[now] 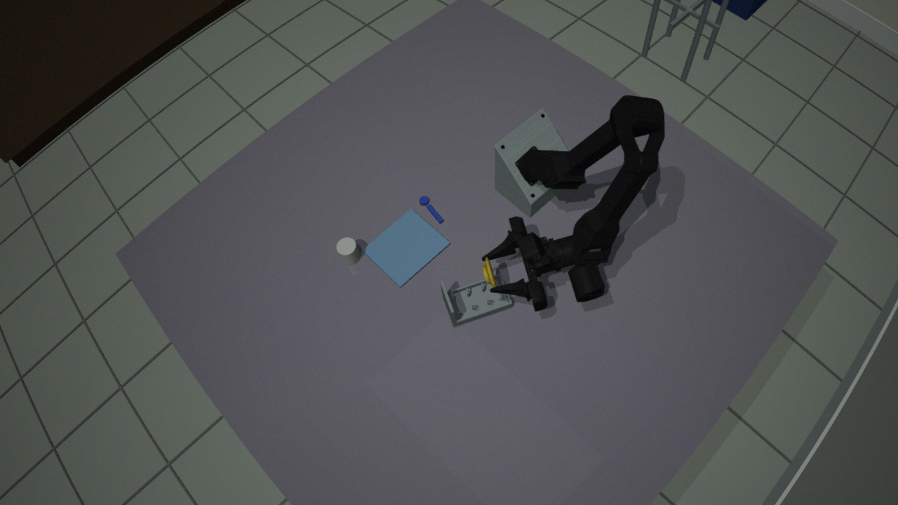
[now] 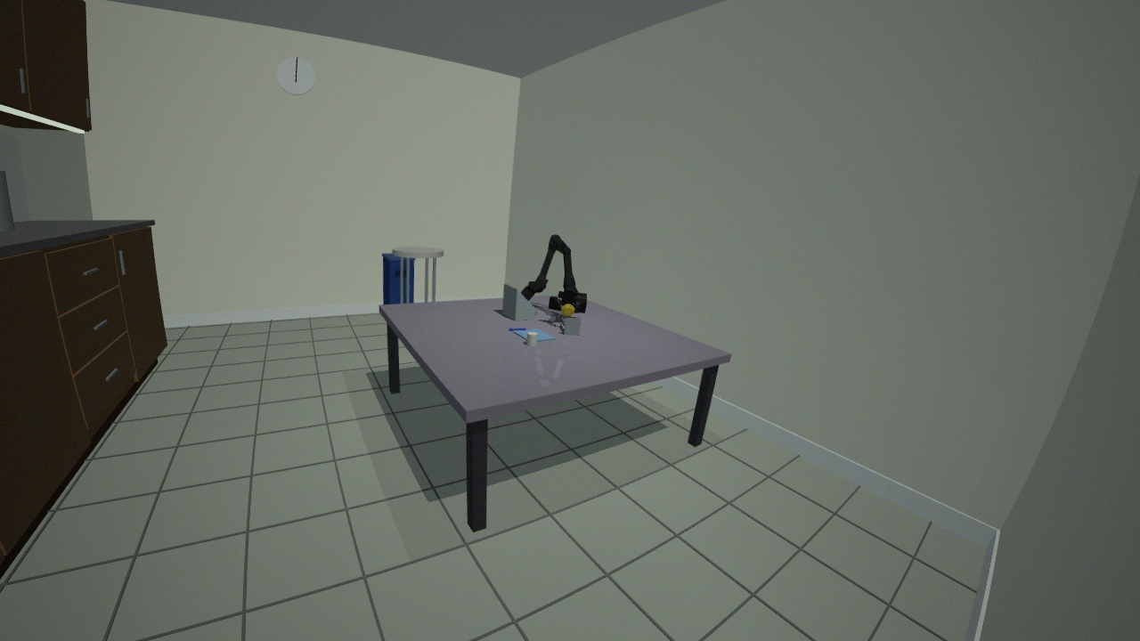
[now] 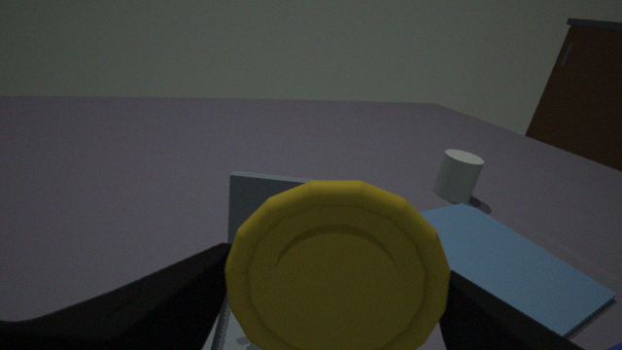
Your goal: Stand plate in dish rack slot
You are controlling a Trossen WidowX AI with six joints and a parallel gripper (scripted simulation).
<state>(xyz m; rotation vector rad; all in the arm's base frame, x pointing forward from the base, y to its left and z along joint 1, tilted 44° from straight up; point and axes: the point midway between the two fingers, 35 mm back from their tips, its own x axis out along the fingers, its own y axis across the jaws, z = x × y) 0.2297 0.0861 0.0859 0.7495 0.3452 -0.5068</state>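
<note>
My gripper tip is 70 mm above the grey dish rack and 30 mm short of it. Round my gripper tip: yellow plate (10 mm behind); then light blue mat (210 mm to the right, 90 mm below, 40 mm ahead); then blue spoon (240 mm to the right, 90 mm below, 70 mm behind).
</note>
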